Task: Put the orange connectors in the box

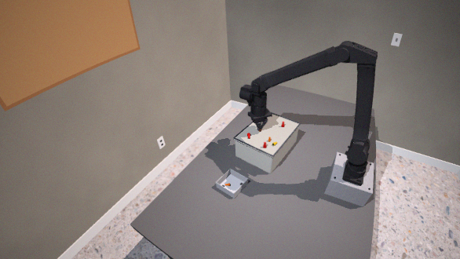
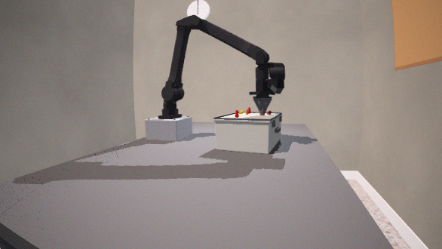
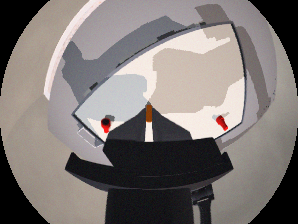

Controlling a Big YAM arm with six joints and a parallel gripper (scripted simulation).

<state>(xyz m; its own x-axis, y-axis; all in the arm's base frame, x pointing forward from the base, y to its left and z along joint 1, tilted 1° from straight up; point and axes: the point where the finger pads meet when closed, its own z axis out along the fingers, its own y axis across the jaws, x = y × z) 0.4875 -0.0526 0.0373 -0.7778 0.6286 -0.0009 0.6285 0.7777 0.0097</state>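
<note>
Now: the steel junction box 28 cm to the left of my hand, 13 cm below it and 1 cm behind it. Also, from my hand: tool case (4 cm below, 4 cm behind, 2 cm to the right).
</note>
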